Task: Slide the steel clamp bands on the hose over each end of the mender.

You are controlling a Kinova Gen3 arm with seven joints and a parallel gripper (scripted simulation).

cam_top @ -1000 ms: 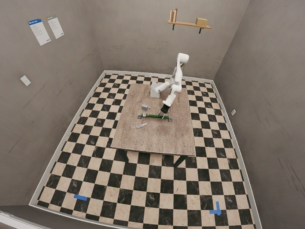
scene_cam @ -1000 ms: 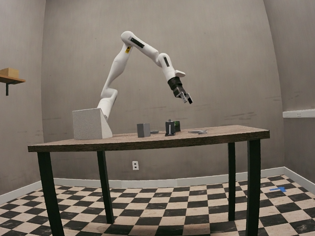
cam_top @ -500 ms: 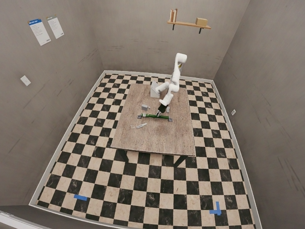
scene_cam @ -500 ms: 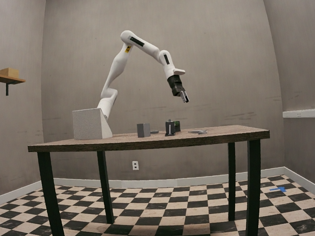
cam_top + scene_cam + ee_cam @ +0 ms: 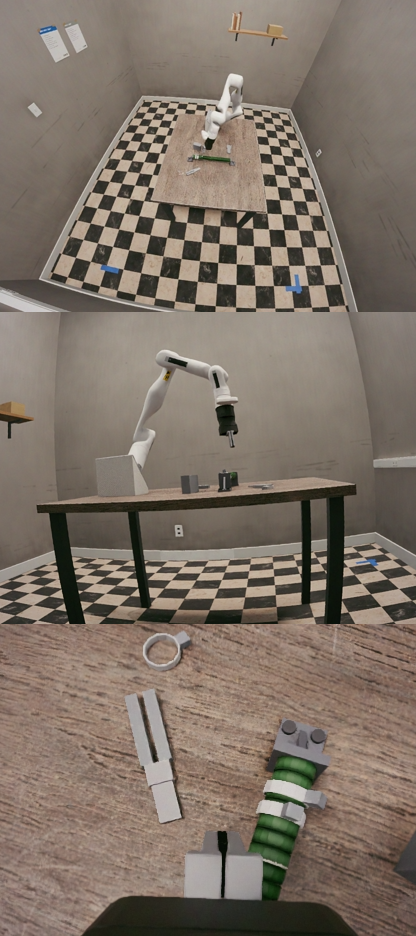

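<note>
Right now my hand is 100 mm short of the grey flat tool, 60 mm to the left of it and 180 mm above it. Round my hand: grey block (160 mm behind, 100 mm to the right, 150 mm below).
</note>
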